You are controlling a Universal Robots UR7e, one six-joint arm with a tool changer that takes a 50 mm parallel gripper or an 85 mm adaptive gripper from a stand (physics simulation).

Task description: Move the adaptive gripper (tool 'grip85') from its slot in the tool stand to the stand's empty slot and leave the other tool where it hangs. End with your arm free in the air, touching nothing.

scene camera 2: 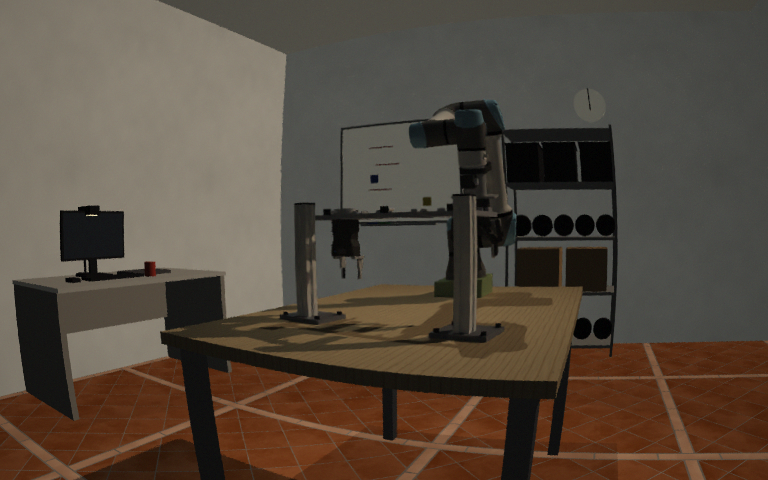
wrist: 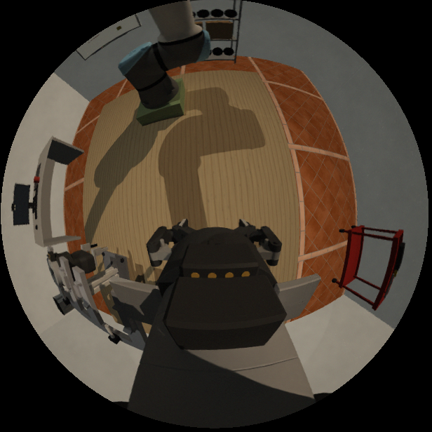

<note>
I see a dark parallel gripper (scene camera 2: 345, 243), an adaptive gripper (scene camera 2: 483, 223) and a tool stand (wrist: 114, 264).
The dark parallel gripper shows as well in the wrist view (wrist: 86, 261). The adaptive gripper shows as well in the wrist view (wrist: 212, 252).
</note>
